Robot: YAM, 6 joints.
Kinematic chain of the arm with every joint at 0, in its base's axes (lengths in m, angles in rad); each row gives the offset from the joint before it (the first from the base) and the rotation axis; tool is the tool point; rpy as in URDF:
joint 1: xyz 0 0 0.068 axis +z
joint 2: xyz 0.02 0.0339 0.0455 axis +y
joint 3: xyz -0.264 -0.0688 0 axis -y
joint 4: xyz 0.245 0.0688 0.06 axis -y
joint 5: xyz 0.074 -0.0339 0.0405 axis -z
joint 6: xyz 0.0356 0 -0.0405 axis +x
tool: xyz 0 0 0 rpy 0 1.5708 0
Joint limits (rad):
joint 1: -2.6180..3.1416
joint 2: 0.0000..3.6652
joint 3: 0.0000..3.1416
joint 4: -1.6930..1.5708
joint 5: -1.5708..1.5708
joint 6: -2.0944..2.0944
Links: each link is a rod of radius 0.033 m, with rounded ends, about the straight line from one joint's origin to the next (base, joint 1, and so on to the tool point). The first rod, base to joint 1, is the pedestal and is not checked.
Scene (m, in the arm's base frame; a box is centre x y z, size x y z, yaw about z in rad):
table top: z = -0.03
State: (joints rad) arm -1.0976 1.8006 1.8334 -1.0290 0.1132 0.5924
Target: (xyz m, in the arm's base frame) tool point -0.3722 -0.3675 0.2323
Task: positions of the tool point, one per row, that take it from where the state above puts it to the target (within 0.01 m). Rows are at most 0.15 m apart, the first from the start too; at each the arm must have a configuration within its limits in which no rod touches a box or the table.
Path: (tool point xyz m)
1: 0.0871 -0.4050 0.3292
2: -0.0174 -0.4441 0.3089
3: -0.1352 -0.4531 0.2858
4: -0.2570 -0.4279 0.2602
5: -0.3722 -0.3675 0.2323

